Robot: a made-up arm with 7 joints.
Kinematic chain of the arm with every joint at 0, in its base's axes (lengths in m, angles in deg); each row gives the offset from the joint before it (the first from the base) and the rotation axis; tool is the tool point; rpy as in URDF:
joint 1: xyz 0.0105 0.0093 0.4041 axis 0 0.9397 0.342
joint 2: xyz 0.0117 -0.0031 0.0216 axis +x
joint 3: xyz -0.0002 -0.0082 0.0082 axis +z
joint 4: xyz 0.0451 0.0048 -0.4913 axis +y
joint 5: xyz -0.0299 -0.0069 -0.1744 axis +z
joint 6: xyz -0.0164 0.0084 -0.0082 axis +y
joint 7: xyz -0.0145 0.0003 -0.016 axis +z
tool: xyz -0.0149 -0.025 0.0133 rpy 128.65 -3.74 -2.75
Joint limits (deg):
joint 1: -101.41..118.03
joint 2: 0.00..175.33
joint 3: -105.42..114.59
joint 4: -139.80..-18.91
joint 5: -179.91..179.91
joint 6: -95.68..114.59
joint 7: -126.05..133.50
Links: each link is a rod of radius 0.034 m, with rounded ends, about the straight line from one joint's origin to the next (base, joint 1, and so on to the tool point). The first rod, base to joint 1, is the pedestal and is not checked.
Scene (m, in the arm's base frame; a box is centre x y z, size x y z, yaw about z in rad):
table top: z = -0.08
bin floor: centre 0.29 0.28 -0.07 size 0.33 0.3 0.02 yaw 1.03
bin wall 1: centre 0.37 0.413 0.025 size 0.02 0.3 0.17 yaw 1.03
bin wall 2: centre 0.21 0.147 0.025 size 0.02 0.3 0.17 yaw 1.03
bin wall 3: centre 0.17 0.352 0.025 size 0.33 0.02 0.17 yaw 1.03
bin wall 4: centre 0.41 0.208 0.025 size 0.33 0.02 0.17 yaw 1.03
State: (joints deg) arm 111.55 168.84 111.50 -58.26 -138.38 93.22 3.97
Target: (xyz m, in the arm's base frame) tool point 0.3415 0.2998 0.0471
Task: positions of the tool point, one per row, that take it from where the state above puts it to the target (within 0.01 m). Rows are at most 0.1 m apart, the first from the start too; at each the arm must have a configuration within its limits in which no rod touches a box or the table.
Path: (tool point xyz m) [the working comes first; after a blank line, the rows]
Joints at the target: 118.03 175.33 12.74 -95.80 -136.37 88.36 56.08
Straight joint move there: touches bin wall 4.

1: 0.5803 0.2221 0.2987
2: 0.5615 0.2103 0.2663
3: 0.5319 0.2112 0.2336
4: 0.4927 0.2241 0.2068
5: 0.4457 0.2462 0.1910
6: 0.3941 0.2733 0.1901
7: 0.3415 0.2998 0.2057
8: 0.3473 0.3037 0.1268
9: 0.3415 0.2998 0.0471

